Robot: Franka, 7 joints.
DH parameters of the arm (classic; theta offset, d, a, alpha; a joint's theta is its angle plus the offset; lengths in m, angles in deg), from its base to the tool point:
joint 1: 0 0.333 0 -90
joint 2: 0 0 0 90
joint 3: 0 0.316 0.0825 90
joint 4: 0 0 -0.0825 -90
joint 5: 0 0.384 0 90
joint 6: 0 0 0.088 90
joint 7: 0 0.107 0 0
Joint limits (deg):
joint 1: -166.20..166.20
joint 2: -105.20..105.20
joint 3: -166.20..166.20
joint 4: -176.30..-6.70
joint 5: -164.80..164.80
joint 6: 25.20..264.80
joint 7: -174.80..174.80
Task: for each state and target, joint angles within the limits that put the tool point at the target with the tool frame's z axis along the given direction. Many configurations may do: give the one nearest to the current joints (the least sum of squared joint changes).
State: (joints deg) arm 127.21 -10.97 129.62 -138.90 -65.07 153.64 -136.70
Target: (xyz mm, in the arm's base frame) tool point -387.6 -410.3 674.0 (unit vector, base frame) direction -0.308 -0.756 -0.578
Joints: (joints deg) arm 131.06 33.88 111.91 -107.37 -32.38 147.52 -136.70
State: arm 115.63 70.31 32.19 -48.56 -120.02 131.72 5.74
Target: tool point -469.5 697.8 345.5 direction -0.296 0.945 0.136
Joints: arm 115.07 66.04 19.42 -37.09 -151.82 152.78 5.74
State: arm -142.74 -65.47 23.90 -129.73 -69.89 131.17 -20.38
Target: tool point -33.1 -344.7 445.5 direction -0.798 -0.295 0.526
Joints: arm -147.79 -65.54 61.19 -160.96 -93.79 126.12 -20.38
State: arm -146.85 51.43 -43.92 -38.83 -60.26 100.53 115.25
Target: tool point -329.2 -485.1 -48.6 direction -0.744 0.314 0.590
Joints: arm -91.63 88.68 -24.33 -74.48 -77.51 72.56 115.25
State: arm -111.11 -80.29 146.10 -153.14 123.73 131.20 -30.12
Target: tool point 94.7 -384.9 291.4 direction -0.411 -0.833 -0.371
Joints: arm -146.74 -105.20 104.56 -153.19 118.05 150.76 -30.12
